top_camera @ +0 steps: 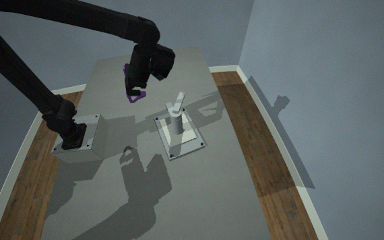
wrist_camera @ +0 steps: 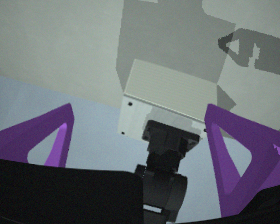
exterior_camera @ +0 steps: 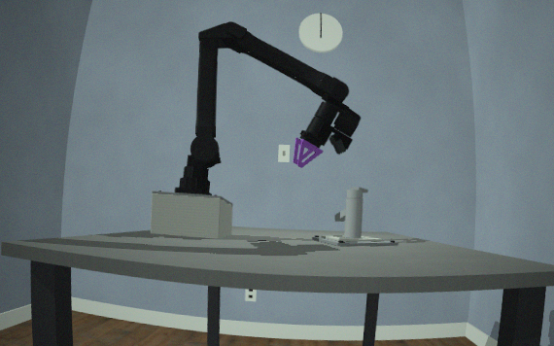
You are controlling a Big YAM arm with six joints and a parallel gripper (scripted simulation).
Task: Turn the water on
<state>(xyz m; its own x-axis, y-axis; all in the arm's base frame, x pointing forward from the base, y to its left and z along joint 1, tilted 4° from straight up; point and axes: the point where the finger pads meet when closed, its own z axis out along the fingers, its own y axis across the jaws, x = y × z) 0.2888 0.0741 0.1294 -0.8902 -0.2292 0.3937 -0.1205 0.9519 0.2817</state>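
Right now my hand is 180 mm short of the lever, 30 mm to the left of it and 80 mm above it. From my hand the other things lie so: tap: 170 mm ahead, 50 mm to the right, 130 mm below.
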